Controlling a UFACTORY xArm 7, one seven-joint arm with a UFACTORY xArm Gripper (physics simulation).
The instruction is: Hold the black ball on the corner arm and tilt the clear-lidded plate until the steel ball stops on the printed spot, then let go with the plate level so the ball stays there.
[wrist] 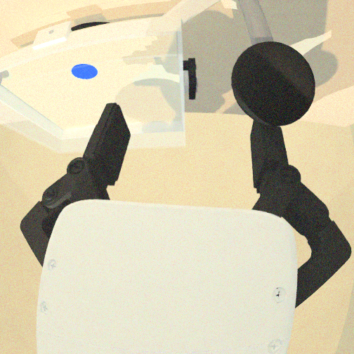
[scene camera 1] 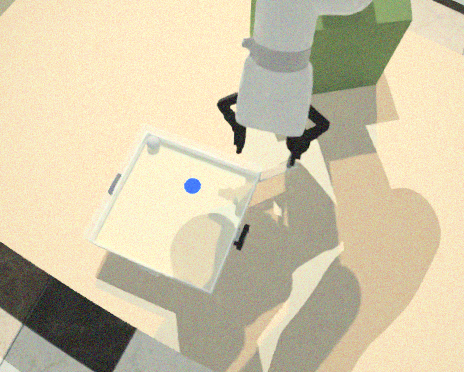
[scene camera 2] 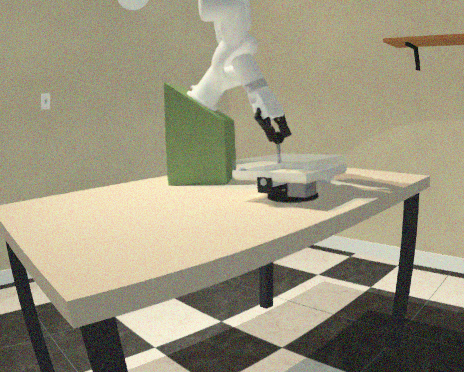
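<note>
The clear-lidded plate (scene camera 1: 202,154) (scene camera 2: 290,176) (wrist: 155,140) looks about level on its base. The steel ball (scene camera 1: 153,145) rests in its upper-left corner in scene camera 1, away from the blue printed spot (scene camera 1: 192,186) (wrist: 84,71). The corner arm (scene camera 1: 274,171) (scene camera 2: 279,154) (wrist: 256,22) runs from another corner and carries the black ball (scene camera 1: 298,145) (wrist: 273,83) at its top. My gripper (scene camera 1: 265,157) (scene camera 2: 278,136) (wrist: 186,117) is open. The ball is at the tip of the right finger in the wrist view, not between both fingers; whether they touch is unclear.
A green wedge-shaped block (scene camera 1: 345,60) (scene camera 2: 197,140) stands behind the plate, under the robot arm. A black round base (scene camera 2: 292,198) supports the plate. Small black brackets (scene camera 1: 242,237) (scene camera 2: 264,184) (wrist: 192,79) sit at its side. The table's edge (scene camera 2: 250,257) is in view.
</note>
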